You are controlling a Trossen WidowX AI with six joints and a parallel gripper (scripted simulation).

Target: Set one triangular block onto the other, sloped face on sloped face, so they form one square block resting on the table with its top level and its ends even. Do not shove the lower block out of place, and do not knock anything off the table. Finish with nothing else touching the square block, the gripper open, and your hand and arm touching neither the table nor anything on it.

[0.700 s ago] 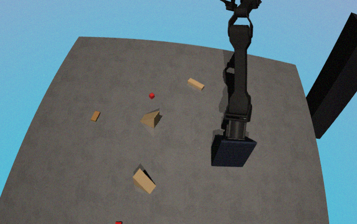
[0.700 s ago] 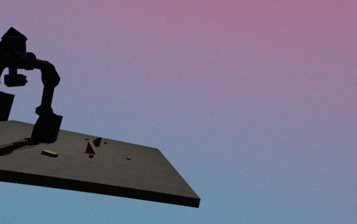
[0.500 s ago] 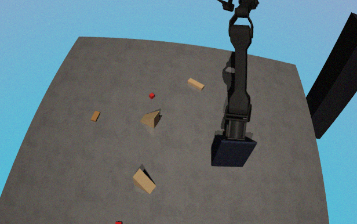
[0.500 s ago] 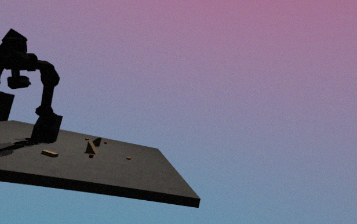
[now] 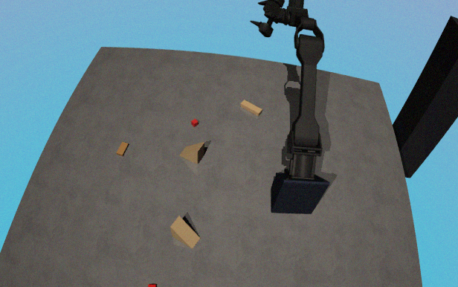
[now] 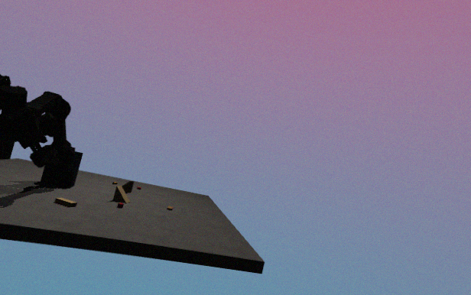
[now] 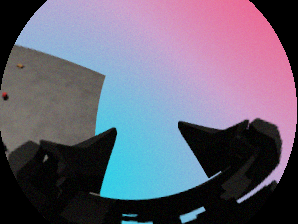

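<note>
Right now my gripper tip is 85 cm to the right of the triangular block, 20 cm above it and 9 cm short of it. Round my gripper tip: long tan block 35 cm to the left, 20 cm below, 4 cm behind; small red cube 46 cm to the left, 20 cm below, 13 cm ahead.
</note>
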